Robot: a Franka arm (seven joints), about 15 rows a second.
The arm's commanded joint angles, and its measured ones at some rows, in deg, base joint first. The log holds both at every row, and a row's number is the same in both.
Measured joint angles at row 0: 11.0 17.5 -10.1 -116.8 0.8 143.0 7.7
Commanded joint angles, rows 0 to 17: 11.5 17.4 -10.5 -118.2 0.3 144.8 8.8; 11.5 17.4 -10.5 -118.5 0.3 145.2 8.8; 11.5 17.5 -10.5 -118.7 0.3 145.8 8.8; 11.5 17.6 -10.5 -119.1 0.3 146.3 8.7; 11.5 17.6 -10.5 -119.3 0.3 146.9 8.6; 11.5 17.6 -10.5 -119.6 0.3 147.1 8.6; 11.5 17.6 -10.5 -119.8 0.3 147.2 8.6; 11.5 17.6 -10.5 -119.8 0.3 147.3 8.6; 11.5 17.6 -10.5 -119.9 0.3 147.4 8.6; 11.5 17.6 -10.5 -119.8 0.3 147.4 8.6; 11.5 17.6 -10.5 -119.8 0.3 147.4 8.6; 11.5 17.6 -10.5 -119.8 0.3 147.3 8.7; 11.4 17.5 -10.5 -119.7 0.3 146.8 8.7; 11.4 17.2 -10.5 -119.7 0.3 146.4 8.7; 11.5 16.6 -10.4 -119.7 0.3 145.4 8.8; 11.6 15.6 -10.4 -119.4 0.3 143.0 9.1; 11.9 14.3 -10.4 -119.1 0.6 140.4 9.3; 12.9 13.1 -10.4 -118.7 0.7 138.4 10.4
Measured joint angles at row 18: 11.1 16.7 -10.1 -118.5 0.8 143.0 8.1
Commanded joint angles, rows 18 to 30: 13.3 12.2 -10.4 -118.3 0.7 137.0 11.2; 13.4 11.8 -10.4 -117.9 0.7 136.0 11.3; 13.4 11.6 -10.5 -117.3 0.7 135.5 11.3; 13.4 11.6 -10.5 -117.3 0.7 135.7 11.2; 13.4 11.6 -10.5 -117.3 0.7 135.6 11.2; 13.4 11.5 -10.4 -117.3 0.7 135.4 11.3; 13.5 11.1 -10.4 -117.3 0.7 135.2 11.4; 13.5 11.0 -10.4 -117.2 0.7 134.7 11.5; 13.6 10.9 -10.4 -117.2 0.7 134.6 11.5; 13.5 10.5 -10.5 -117.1 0.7 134.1 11.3; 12.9 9.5 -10.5 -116.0 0.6 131.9 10.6; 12.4 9.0 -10.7 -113.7 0.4 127.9 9.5; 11.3 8.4 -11.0 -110.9 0.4 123.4 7.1
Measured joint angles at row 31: 12.8 10.9 -10.6 -115.0 0.8 131.5 9.8
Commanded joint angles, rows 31 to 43: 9.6 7.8 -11.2 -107.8 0.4 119.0 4.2; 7.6 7.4 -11.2 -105.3 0.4 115.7 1.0; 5.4 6.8 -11.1 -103.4 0.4 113.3 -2.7; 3.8 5.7 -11.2 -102.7 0.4 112.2 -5.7; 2.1 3.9 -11.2 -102.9 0.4 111.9 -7.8; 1.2 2.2 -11.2 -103.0 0.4 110.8 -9.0; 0.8 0.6 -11.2 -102.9 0.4 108.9 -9.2; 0.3 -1.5 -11.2 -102.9 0.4 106.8 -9.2; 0.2 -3.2 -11.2 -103.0 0.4 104.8 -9.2; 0.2 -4.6 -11.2 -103.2 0.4 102.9 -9.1; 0.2 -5.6 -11.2 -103.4 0.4 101.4 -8.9; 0.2 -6.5 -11.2 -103.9 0.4 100.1 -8.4; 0.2 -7.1 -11.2 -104.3 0.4 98.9 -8.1
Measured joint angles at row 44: 0.5 -4.9 -11.9 -102.4 0.8 101.1 -8.9
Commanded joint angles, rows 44 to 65: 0.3 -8.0 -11.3 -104.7 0.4 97.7 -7.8; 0.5 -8.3 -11.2 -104.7 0.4 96.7 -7.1; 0.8 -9.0 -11.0 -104.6 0.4 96.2 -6.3; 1.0 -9.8 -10.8 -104.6 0.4 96.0 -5.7; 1.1 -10.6 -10.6 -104.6 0.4 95.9 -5.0; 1.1 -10.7 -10.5 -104.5 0.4 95.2 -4.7; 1.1 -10.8 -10.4 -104.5 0.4 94.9 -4.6; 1.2 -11.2 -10.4 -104.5 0.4 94.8 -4.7; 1.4 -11.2 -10.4 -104.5 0.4 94.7 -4.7; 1.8 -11.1 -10.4 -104.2 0.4 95.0 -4.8; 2.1 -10.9 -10.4 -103.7 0.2 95.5 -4.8; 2.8 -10.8 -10.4 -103.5 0.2 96.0 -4.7; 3.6 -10.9 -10.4 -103.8 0.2 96.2 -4.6; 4.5 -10.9 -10.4 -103.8 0.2 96.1 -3.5; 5.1 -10.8 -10.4 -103.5 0.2 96.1 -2.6; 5.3 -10.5 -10.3 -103.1 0.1 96.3 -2.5; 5.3 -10.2 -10.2 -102.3 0.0 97.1 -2.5; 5.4 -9.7 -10.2 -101.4 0.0 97.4 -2.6; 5.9 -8.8 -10.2 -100.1 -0.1 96.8 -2.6; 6.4 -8.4 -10.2 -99.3 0.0 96.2 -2.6; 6.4 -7.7 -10.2 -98.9 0.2 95.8 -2.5; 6.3 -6.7 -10.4 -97.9 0.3 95.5 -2.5
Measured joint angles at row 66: 5.6 -9.3 -10.0 -100.9 0.8 96.7 -3.4
